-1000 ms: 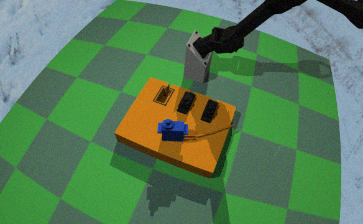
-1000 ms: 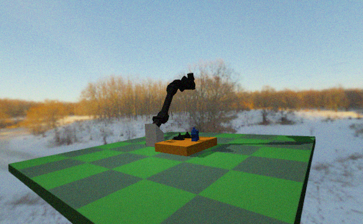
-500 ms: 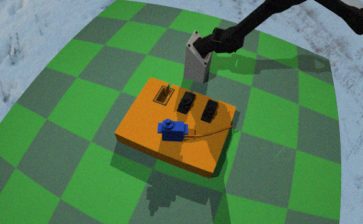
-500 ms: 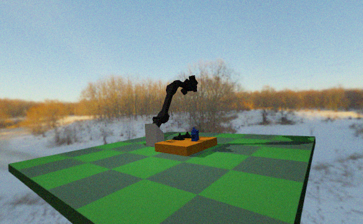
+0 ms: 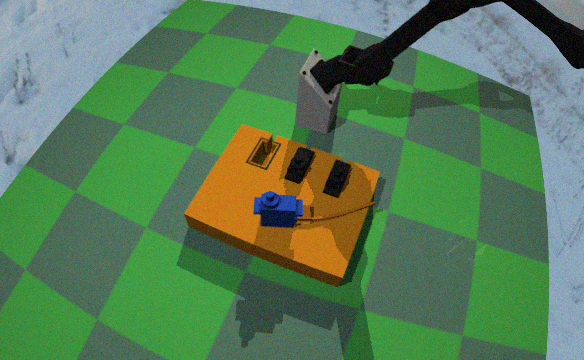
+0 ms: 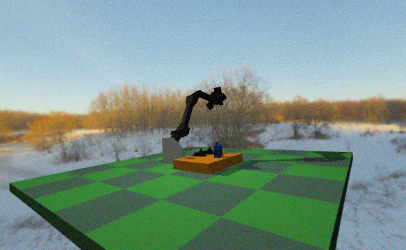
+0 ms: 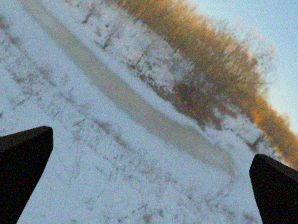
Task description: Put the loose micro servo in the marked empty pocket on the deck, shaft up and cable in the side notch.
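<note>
Right now my gripper tip is 590 mm to the left of the orange deck, 510 mm short of it and 390 mm above it.
</note>
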